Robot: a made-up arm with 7 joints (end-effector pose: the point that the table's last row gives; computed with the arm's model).
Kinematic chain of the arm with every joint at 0, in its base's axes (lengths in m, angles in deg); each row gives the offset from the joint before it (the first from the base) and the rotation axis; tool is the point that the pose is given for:
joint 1: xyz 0 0 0.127 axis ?
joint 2: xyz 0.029 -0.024 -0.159 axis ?
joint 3: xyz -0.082 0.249 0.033 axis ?
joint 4: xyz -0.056 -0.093 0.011 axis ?
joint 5: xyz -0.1 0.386 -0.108 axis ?
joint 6: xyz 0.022 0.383 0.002 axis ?
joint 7: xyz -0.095 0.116 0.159 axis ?
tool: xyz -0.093 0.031 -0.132
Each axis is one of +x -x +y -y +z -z.
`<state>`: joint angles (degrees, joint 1 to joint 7).
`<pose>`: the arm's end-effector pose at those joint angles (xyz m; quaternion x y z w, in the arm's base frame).
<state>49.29 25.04 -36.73 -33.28 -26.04 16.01 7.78</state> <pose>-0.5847 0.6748 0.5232 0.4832 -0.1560 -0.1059 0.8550</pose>
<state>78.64 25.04 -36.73 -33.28 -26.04 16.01 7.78</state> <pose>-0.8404 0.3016 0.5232 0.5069 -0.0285 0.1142 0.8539</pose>
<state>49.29 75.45 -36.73 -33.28 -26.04 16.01 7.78</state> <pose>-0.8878 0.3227 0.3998 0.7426 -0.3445 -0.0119 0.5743</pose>
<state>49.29 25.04 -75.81 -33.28 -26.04 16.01 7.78</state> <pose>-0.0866 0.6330 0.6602 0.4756 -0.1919 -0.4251 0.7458</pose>
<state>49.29 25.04 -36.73 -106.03 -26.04 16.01 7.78</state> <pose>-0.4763 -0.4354 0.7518 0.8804 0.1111 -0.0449 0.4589</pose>
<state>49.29 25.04 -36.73 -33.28 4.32 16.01 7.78</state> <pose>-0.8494 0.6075 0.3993 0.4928 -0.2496 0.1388 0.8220</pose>
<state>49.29 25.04 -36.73 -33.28 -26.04 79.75 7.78</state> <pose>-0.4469 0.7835 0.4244 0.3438 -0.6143 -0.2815 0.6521</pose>
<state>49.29 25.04 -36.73 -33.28 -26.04 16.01 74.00</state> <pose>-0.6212 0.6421 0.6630 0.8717 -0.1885 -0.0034 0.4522</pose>
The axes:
joint 1: +z
joint 2: -y
joint 3: +z
joint 4: -x
joint 5: +z
joint 6: -y
joint 7: +x

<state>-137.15 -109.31 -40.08 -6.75 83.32 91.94 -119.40</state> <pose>0.5402 -0.4927 0.3878 -0.1078 0.6227 -0.7105 0.3096</pose>
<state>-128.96 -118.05 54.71 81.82 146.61 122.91 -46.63</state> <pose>-0.2736 0.2400 0.0460 0.7541 -0.5789 -0.1245 0.2842</pose>
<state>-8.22 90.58 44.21 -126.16 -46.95 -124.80 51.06</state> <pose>-0.5215 0.2720 0.5267 0.0105 0.9287 0.1978 0.3135</pose>
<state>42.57 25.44 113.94 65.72 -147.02 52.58 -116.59</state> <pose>-0.2961 0.4150 -0.2434 -0.0893 -0.2138 -0.6521 0.7218</pose>
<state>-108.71 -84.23 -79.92 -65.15 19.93 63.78 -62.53</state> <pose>0.4579 -0.8355 -0.2400 0.3957 -0.5472 0.7264 0.1278</pose>
